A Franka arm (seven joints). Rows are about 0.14 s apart.
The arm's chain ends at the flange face. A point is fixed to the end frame.
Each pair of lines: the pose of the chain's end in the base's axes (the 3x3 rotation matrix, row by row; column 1 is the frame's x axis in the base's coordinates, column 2 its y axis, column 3 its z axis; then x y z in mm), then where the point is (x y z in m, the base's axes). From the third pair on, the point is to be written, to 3 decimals.
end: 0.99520 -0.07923 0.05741; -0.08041 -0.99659 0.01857; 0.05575 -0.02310 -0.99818; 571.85 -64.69 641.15
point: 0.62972 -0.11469 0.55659
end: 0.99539 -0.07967 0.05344; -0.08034 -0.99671 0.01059; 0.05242 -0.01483 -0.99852; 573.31 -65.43 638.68
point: 0.63083 -0.11613 0.55429
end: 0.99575 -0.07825 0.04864; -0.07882 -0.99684 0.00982; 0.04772 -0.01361 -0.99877; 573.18 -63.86 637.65
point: 0.630 -0.115 0.553
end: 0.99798 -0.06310 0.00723; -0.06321 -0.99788 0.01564; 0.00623 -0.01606 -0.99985; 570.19 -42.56 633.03
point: 0.625 -0.092 0.546
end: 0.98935 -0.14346 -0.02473; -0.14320 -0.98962 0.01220; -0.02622 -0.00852 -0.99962; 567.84 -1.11 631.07
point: 0.615 -0.055 0.542
